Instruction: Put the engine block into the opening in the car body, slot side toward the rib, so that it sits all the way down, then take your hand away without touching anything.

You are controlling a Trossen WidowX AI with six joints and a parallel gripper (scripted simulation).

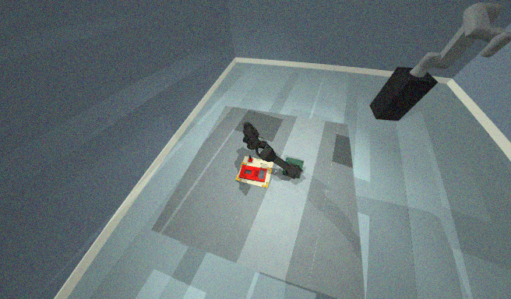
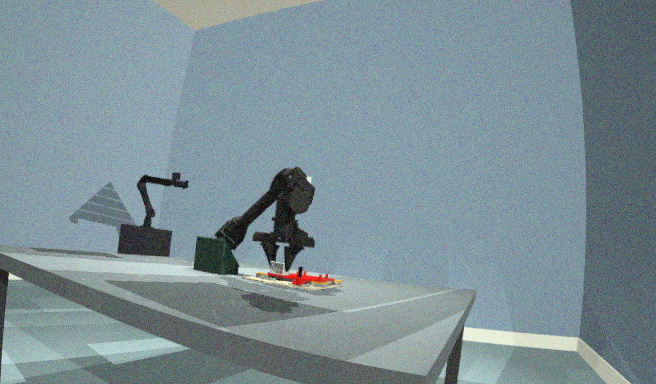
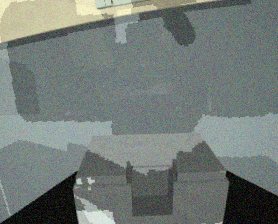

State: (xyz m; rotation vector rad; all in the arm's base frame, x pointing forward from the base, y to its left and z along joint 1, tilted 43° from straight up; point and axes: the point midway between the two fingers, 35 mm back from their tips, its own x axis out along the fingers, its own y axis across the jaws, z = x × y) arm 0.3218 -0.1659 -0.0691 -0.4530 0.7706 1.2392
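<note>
Right now my gripper tip is 100 mm to the right of the small dark post, 20 mm short of it and 20 mm above it. The rest, counted from my gripper tip: grey engine block 10 mm above.
</note>
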